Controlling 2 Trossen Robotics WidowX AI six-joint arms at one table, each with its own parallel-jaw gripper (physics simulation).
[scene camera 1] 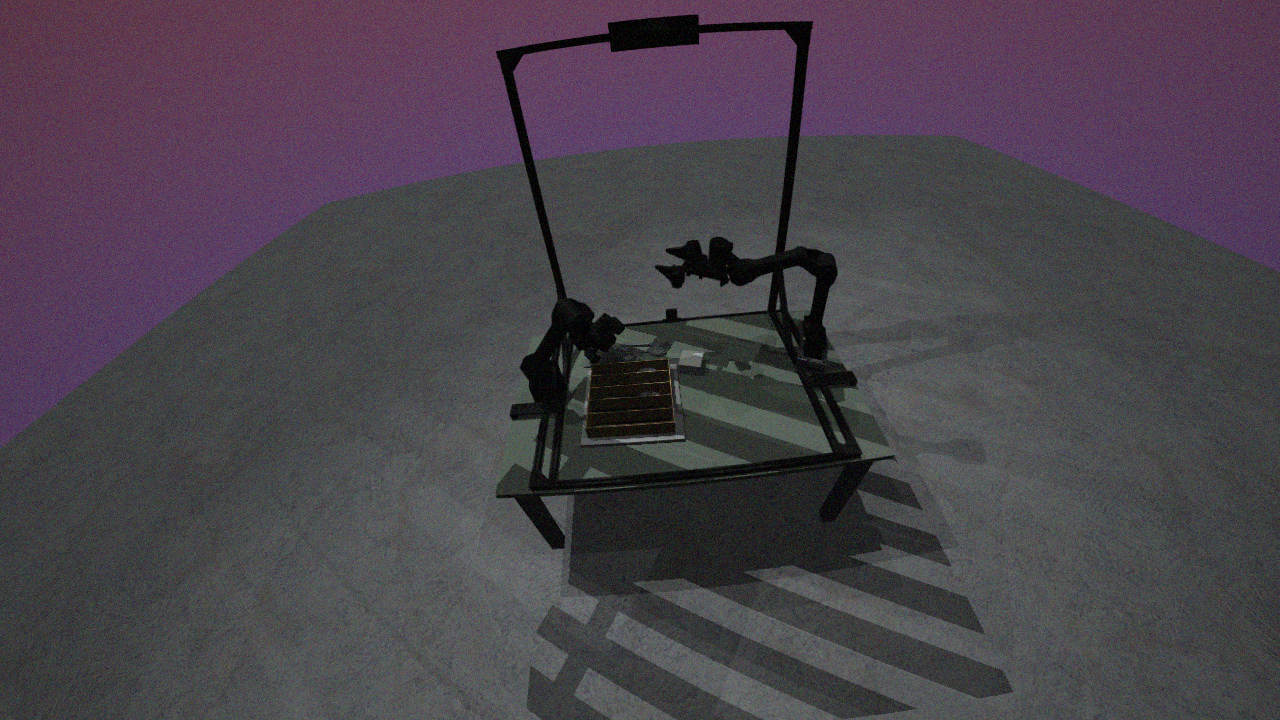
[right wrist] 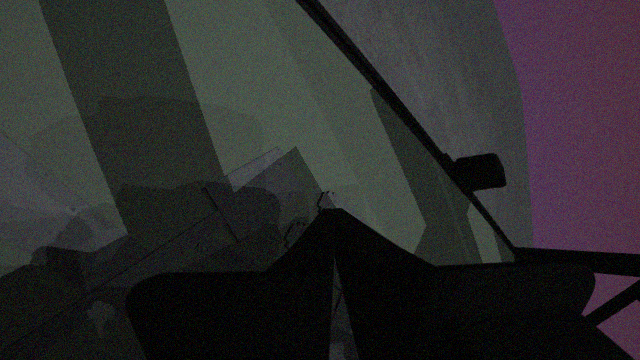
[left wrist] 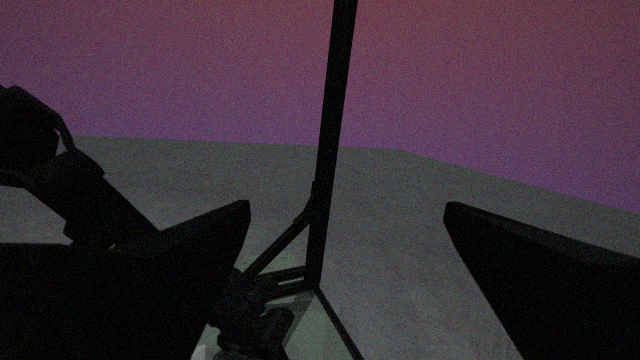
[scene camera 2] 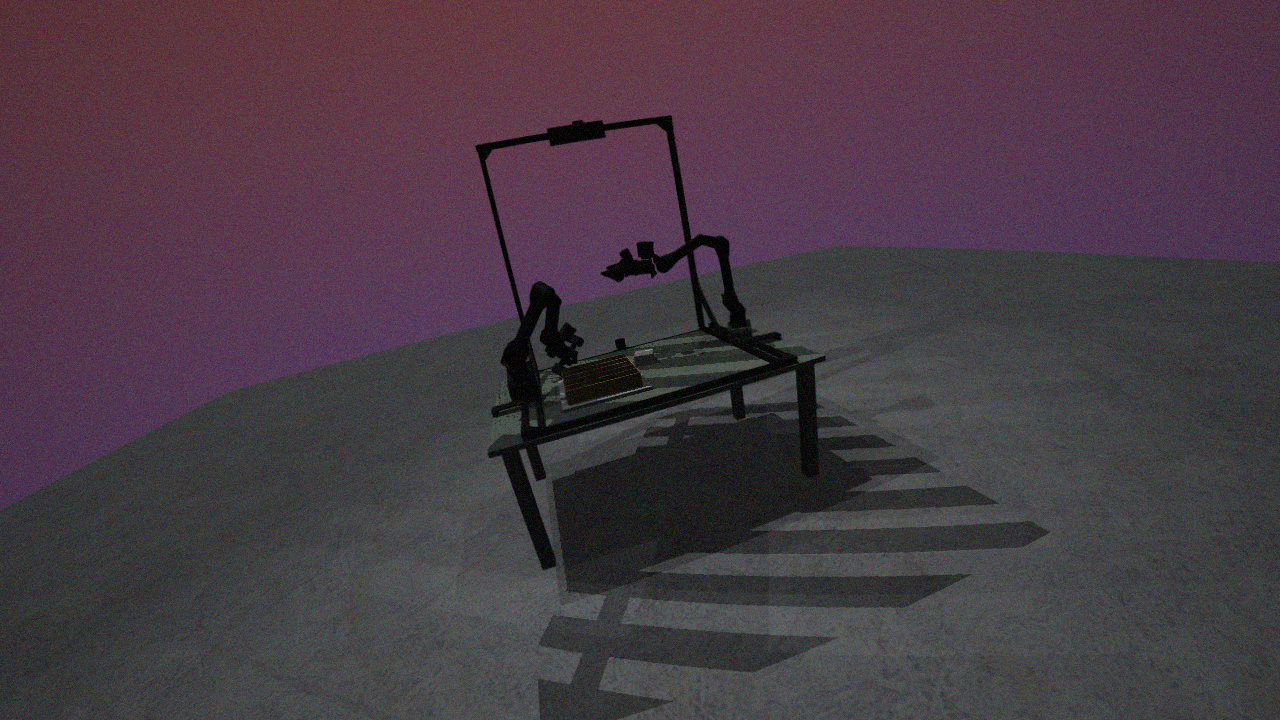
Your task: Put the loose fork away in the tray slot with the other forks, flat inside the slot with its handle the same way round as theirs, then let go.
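Note:
The brown slotted tray (scene camera 1: 630,429) (scene camera 2: 601,386) lies on the table's left half; small pale shapes show in some slots, too dark to tell as forks. My right gripper (scene camera 1: 596,357) (scene camera 2: 560,365) (right wrist: 331,217) is low by the tray's back left corner, fingers shut with nothing seen held. Just past its fingertips in the right wrist view, a small pale end (right wrist: 327,199) shows, perhaps the loose fork's; the rest is hidden behind the fingers. My left gripper (scene camera 1: 663,259) (scene camera 2: 610,272) (left wrist: 346,210) is open and empty, high above the table's back.
A white block (scene camera 1: 691,359) (scene camera 2: 644,355) lies right of the tray's back edge. A small black post (scene camera 1: 671,314) (scene camera 2: 620,343) (right wrist: 481,172) stands at the table's back edge. A tall black frame (scene camera 1: 536,183) (scene camera 2: 680,188) rises behind. Faint pale shapes lie behind the tray.

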